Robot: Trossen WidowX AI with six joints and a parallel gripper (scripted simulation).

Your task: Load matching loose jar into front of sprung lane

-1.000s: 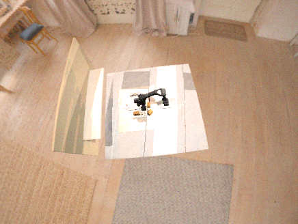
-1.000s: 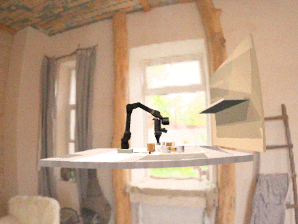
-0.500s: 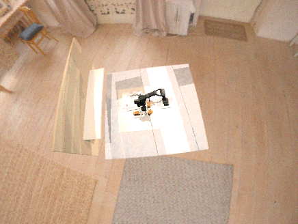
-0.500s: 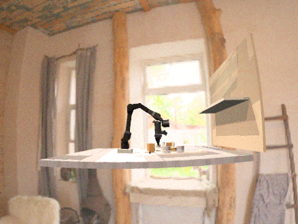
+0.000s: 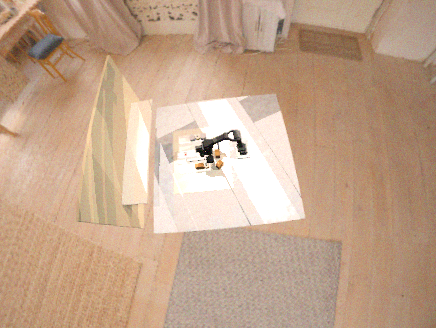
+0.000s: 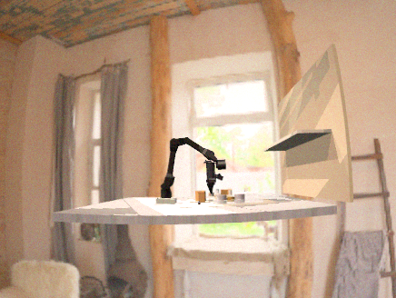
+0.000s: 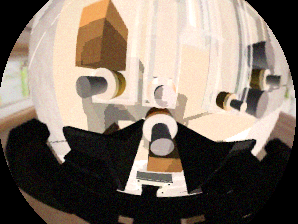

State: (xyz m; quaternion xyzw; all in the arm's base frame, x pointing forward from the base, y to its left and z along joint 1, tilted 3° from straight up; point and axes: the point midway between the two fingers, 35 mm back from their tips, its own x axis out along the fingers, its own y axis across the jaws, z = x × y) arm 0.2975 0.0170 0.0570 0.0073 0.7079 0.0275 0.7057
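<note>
Right now my gripper tip is 100 mm short of the brown block, 80 mm to the right of it and 10 mm above it. Also, from my gripper tip: tall panel: 660 mm ahead, 10 mm to the right, 350 mm above; shelf: 550 mm ahead, 10 mm to the right, 320 mm above.
</note>
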